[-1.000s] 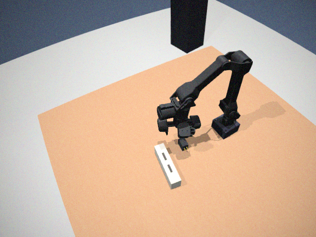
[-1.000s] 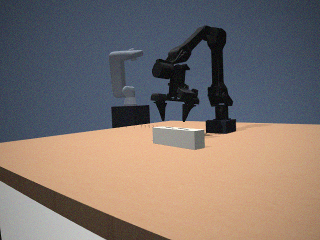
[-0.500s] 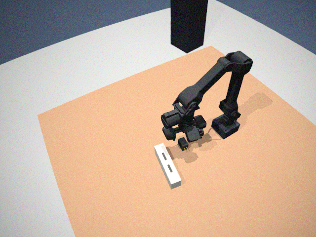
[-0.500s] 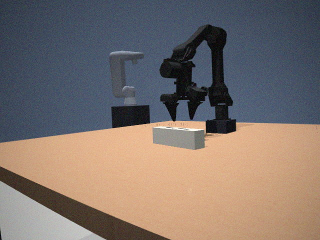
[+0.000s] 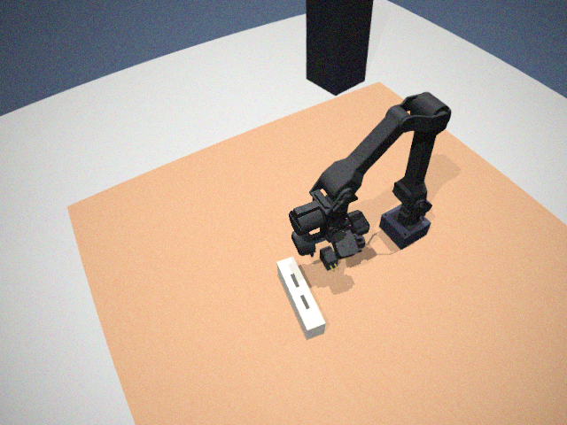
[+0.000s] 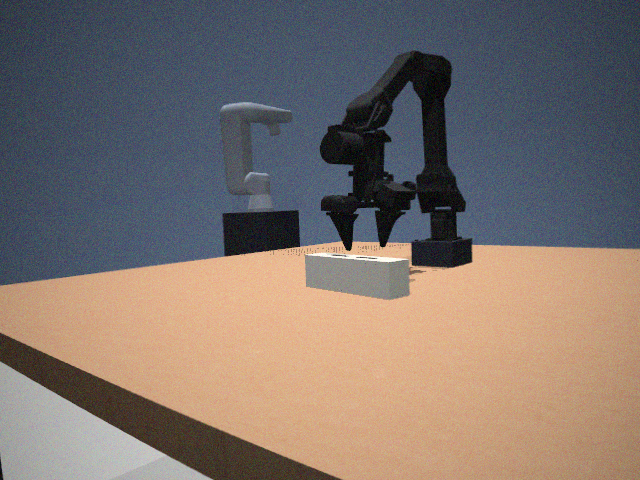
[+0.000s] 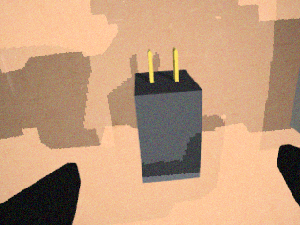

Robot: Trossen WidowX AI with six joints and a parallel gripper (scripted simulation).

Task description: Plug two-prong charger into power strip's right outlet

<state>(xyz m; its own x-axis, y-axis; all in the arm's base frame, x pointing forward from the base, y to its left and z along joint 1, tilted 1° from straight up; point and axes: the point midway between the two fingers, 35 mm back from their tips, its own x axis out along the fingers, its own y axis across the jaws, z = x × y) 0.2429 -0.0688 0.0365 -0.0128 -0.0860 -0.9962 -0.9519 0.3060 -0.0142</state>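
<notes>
Right now the two-prong charger is 2 cm to the left of my gripper tip and 4 cm below it.
</notes>
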